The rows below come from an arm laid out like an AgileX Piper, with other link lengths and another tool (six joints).
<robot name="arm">
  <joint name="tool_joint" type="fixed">
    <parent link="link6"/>
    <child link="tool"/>
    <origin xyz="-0.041 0.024 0.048" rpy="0.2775 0 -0.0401"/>
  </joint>
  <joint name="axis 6" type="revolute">
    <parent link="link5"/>
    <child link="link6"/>
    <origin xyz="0 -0.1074 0" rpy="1.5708 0 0"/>
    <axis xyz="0 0 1"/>
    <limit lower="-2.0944" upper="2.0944"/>
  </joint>
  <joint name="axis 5" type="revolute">
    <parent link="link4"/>
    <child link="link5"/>
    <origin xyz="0 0 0" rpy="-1.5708 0 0"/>
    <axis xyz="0 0 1"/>
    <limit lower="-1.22" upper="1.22"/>
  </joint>
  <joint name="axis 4" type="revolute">
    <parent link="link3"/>
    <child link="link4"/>
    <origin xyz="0.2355 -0.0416 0" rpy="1.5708 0 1.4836"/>
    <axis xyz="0 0 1"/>
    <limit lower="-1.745" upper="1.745"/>
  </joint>
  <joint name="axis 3" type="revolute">
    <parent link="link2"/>
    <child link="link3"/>
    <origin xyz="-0.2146 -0.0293 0" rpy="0 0 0"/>
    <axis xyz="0 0 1"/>
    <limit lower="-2.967" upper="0"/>
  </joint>
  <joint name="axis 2" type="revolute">
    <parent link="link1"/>
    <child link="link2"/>
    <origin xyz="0 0 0" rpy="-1.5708 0 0"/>
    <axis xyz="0 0 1"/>
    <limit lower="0" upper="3.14"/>
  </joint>
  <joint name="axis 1" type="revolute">
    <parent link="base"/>
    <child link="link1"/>
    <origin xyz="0 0 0.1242" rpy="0 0 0"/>
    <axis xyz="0 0 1"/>
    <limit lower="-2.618" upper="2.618"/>
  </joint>
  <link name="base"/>
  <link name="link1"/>
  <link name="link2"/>
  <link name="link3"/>
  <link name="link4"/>
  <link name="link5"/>
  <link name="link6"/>
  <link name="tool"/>
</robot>
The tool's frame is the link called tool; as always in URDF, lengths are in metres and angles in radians.
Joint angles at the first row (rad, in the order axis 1, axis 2, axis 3, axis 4, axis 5, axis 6):
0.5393 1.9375 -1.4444 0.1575 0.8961 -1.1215
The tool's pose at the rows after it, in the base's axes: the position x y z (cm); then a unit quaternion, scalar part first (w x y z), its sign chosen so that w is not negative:
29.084 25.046 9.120 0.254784 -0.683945 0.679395 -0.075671
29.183 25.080 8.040 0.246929 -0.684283 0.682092 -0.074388
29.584 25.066 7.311 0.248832 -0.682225 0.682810 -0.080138
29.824 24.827 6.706 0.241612 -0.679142 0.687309 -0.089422
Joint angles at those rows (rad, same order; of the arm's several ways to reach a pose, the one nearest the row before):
0.5393 1.9561 -1.4444 0.1575 0.8556 -1.1194
0.5393 1.9861 -1.4444 0.1575 0.8415 -1.1175
0.5374 2.0069 -1.4444 0.1482 0.8131 -1.1125
0.5374 2.0202 -1.4444 0.1189 0.8062 -1.0823

